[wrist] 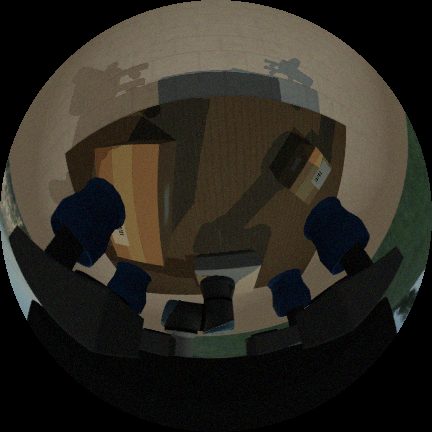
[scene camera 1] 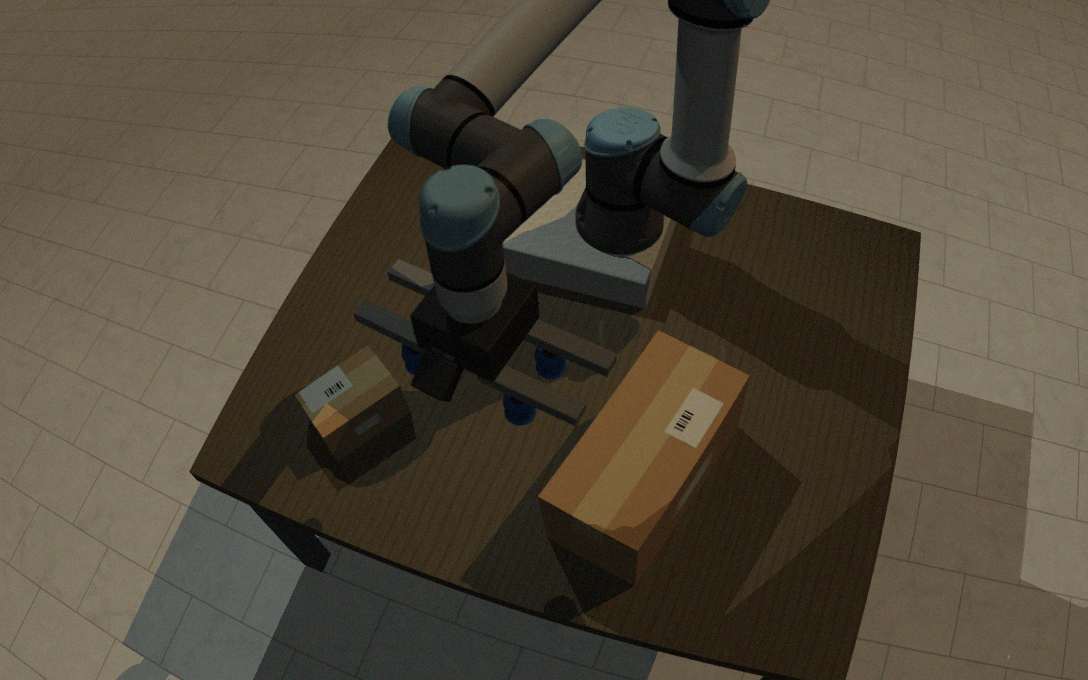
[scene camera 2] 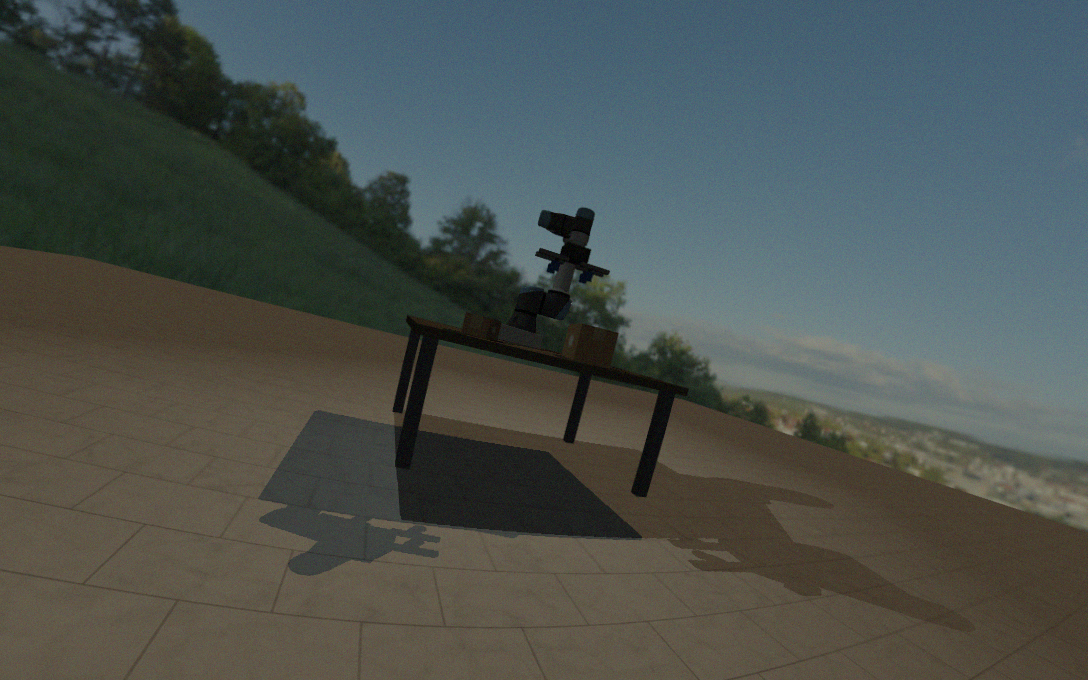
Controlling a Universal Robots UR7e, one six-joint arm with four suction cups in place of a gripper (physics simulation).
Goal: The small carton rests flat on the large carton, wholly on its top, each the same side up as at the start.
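Frame: origin at the arm's base, x back, y right, z up, level; millimetres.
Where they show: hand, tool point: (wrist: pixel 214 258) (scene camera 2: pixel 568 276); arm's base, link origin: (wrist: pixel 216 283) (scene camera 1: pixel 619 221) (scene camera 2: pixel 520 330).
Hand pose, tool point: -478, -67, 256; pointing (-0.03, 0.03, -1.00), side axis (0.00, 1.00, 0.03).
Things, the pixels of their centre, and the offset from my tool point, as dx, dy, dz.
- small carton, body centre: (scene camera 1: pixel 352 403) (wrist: pixel 305 172) (scene camera 2: pixel 482 326) -21, +285, -282
- large carton, body centre: (scene camera 1: pixel 648 459) (wrist: pixel 139 201) (scene camera 2: pixel 587 344) +89, -175, -247
The small carton (scene camera 1: pixel 361 416) (scene camera 2: pixel 481 325) (wrist: pixel 299 169) stands on the table, label on its top, near the left front corner in scene camera 1. The large carton (scene camera 1: pixel 641 449) (scene camera 2: pixel 590 344) (wrist: pixel 137 205) stands apart from it at the right front, with a tape strip and a label on its top. My gripper (scene camera 1: pixel 481 376) (scene camera 2: pixel 570 271) (wrist: pixel 212 257) is open: its four blue suction cups hang in the air with nothing on them. In scene camera 2 it is high above the table. In the wrist view the left cups partly cover the large carton; one cup is hidden in scene camera 1.
The wooden table (scene camera 1: pixel 449 497) (scene camera 2: pixel 641 380) (wrist: pixel 240 150) carries both cartons. The arm's pale base block (scene camera 1: pixel 573 274) (wrist: pixel 227 261) stands behind them, with the arm's lower joints (scene camera 1: pixel 621 184) above it. Dark shadows of the arm and cartons fall across the table. Tiled floor surrounds it.
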